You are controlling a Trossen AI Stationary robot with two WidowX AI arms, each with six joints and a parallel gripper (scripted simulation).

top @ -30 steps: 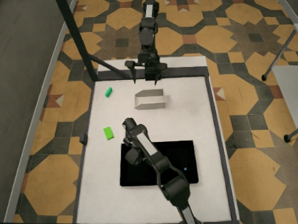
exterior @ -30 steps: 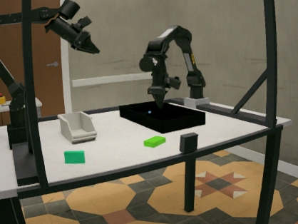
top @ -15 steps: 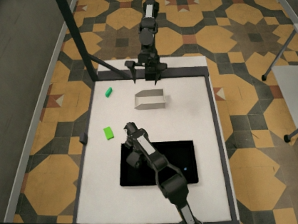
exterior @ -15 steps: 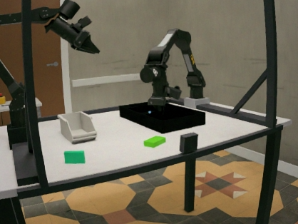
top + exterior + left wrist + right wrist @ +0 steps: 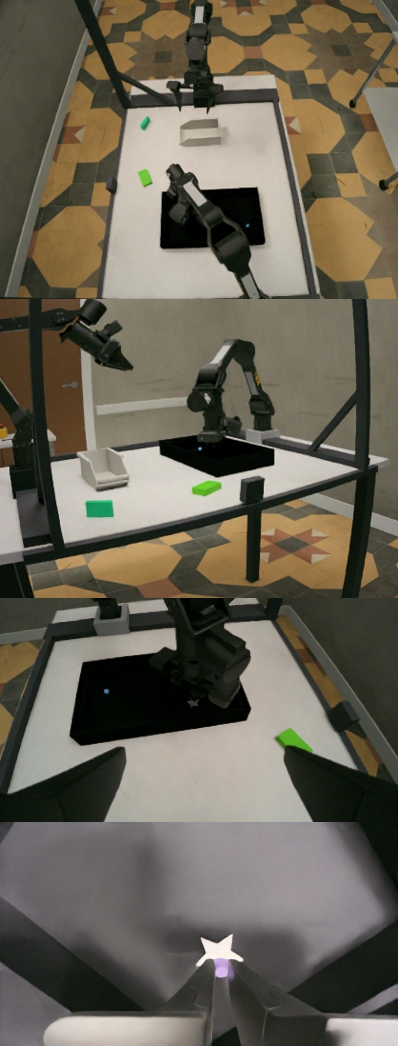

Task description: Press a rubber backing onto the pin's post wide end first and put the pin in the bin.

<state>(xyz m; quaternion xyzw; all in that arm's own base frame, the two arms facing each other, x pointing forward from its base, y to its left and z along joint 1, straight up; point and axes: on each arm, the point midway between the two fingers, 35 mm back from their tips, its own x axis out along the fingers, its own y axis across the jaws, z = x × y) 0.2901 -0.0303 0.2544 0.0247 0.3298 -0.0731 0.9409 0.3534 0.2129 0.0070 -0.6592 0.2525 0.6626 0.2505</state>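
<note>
Right now the white star-shaped pin is 40 mm below my right hand. The rest, counted from my right hand: grey bin: 90 mm ahead, 330 mm to the left, 20 mm below; black tray: 70 mm ahead, 50 mm to the right, 40 mm below.
</note>
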